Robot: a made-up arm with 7 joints. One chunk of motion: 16 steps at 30 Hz.
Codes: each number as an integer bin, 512 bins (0 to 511) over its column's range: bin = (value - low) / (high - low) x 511, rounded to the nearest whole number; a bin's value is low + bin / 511 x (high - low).
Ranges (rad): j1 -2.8..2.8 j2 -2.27..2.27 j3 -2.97..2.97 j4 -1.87..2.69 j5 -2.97..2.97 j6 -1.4..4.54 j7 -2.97..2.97
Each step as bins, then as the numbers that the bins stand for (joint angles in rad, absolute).
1 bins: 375 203 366 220 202 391 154
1 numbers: 1.3096 -0.4664 1.2845 0.0932 -0.6219 3.1451 -1.1799
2 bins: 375 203 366 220 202 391 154
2 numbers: 1.3096 -0.4664 1.2845 0.0932 -0.6219 3.1451 -1.1799
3 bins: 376 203 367 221 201 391 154
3 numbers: 1.3205 -0.4664 1.2961 0.1021 -0.6335 3.1451 -1.1799
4 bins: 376 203 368 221 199 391 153
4 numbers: 1.3205 -0.4664 1.3077 0.1021 -0.6568 3.1451 -1.1915
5 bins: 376 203 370 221 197 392 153
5 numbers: 1.3205 -0.4664 1.3310 0.1021 -0.6800 3.1567 -1.1915
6 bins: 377 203 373 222 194 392 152
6 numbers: 1.3315 -0.4664 1.3659 0.1111 -0.7149 3.1567 -1.2031
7 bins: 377 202 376 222 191 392 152
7 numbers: 1.3315 -0.4753 1.4007 0.1111 -0.7498 3.1567 -1.2031
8 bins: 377 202 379 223 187 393 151
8 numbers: 1.3315 -0.4753 1.4356 0.1200 -0.7963 3.1683 -1.2147
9 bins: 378 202 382 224 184 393 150
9 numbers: 1.3425 -0.4753 1.4705 0.1289 -0.8311 3.1683 -1.2264
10 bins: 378 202 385 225 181 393 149
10 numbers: 1.3425 -0.4753 1.5053 0.1378 -0.8660 3.1683 -1.2380
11 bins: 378 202 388 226 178 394 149
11 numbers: 1.3425 -0.4753 1.5402 0.1468 -0.9009 3.1800 -1.2380
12 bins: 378 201 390 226 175 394 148
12 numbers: 1.3425 -0.4842 1.5635 0.1468 -0.9358 3.1800 -1.2496
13 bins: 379 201 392 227 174 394 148
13 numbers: 1.3534 -0.4842 1.5867 0.1557 -0.9474 3.1800 -1.2496
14 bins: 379 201 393 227 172 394 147
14 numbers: 1.3534 -0.4842 1.5983 0.1557 -0.9706 3.1800 -1.2612
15 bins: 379 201 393 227 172 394 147
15 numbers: 1.3534 -0.4842 1.5983 0.1557 -0.9706 3.1800 -1.2612
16 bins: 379 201 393 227 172 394 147
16 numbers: 1.3534 -0.4842 1.5983 0.1557 -0.9706 3.1800 -1.2612
